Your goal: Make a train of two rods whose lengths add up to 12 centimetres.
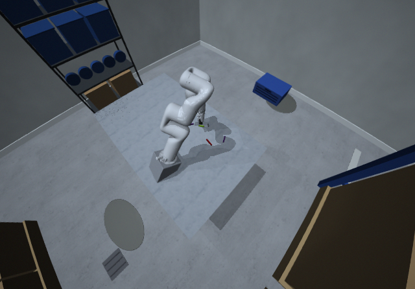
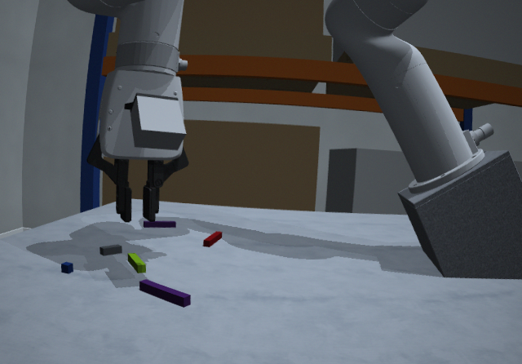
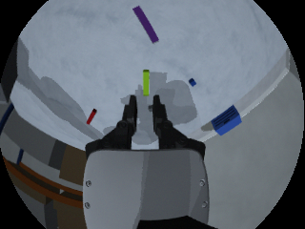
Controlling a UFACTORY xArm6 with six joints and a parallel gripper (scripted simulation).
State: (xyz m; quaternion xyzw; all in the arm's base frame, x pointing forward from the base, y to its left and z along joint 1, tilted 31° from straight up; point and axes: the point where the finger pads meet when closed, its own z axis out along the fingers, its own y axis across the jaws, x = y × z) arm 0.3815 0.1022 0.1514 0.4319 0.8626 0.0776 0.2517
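The lime rod lies 7 cm below my hand. Round my hand: red rod (7 cm behind, 17 cm to the right, 7 cm below); then small blue rod (7 cm ahead, 6 cm to the left, 7 cm below); then grey rod (5 cm ahead, 4 cm to the right, 7 cm below).
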